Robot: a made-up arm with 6 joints.
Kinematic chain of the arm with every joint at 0, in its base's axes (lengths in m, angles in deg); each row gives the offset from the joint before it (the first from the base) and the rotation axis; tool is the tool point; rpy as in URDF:
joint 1: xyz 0 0 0.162 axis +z
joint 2: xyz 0 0 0 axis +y
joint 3: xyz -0.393 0 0.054 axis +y
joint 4: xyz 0.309 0 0.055 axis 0.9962 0 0.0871
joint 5: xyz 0 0 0 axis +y
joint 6: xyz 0.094 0 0.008 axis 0.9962 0 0.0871
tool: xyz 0 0 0 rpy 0 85 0
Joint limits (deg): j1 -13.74..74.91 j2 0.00..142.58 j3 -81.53..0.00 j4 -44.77..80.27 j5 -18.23..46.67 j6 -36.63..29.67
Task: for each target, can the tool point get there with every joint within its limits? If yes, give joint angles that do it. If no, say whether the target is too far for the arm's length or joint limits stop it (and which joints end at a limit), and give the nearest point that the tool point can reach.
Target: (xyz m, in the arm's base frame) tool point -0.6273 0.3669 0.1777
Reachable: no: joint limits stop it (at a limit: joint 1, joint 2, joint 3, joint 4, joint 5) | nearest point -0.3592 0.1576 0.5935 | short by 0.537 m
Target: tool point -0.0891 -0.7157 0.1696
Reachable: no: joint limits stop it (at a limit: joint 1, joint 2, joint 3, joint 5) | nearest point -0.1012 -0.4120 0.6209 | short by 0.544 m
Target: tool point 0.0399 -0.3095 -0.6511
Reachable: no: too far | nearest point 0.2401 -0.0883 -0.0355 | short by 0.684 m
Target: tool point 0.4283 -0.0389 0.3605
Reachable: yes | joints -5.61 92.41 -52.54 -8.97 -12.68 -8.60
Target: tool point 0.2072 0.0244 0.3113
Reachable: yes | joints 7.18 63.25 -22.64 -6.32 9.16 -11.92
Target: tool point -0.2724 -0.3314 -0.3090
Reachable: no: joint limits stop it (at a limit: joint 1, joint 2, joint 4, joint 5) | nearest point 0.0840 -0.0503 0.0421 | short by 0.574 m
